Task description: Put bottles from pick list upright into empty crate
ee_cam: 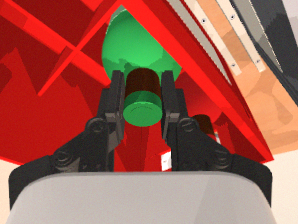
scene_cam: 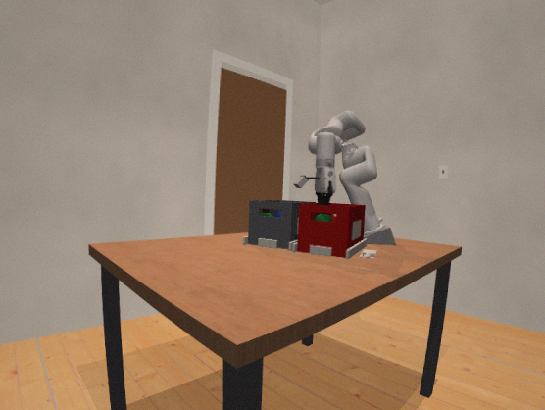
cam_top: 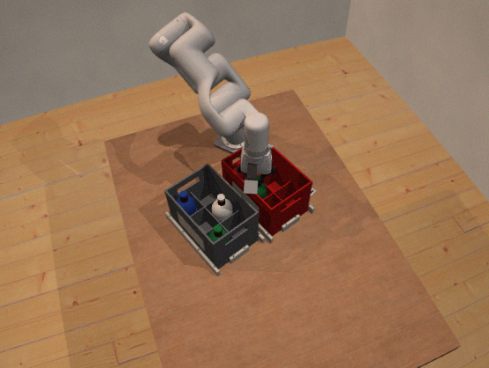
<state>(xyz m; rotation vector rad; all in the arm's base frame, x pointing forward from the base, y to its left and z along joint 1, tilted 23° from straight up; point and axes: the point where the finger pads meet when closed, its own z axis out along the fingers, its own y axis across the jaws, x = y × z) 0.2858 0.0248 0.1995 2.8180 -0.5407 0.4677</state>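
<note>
My gripper is now 7 cm above the green bottle. From my hand the other things lie so: white bottle (3 cm ahead, 13 cm to the right, 8 cm below); red bottle (9 cm behind, 3 cm to the right, 8 cm below); red crate (2 cm behind, 4 cm to the left, 8 cm below).
</note>
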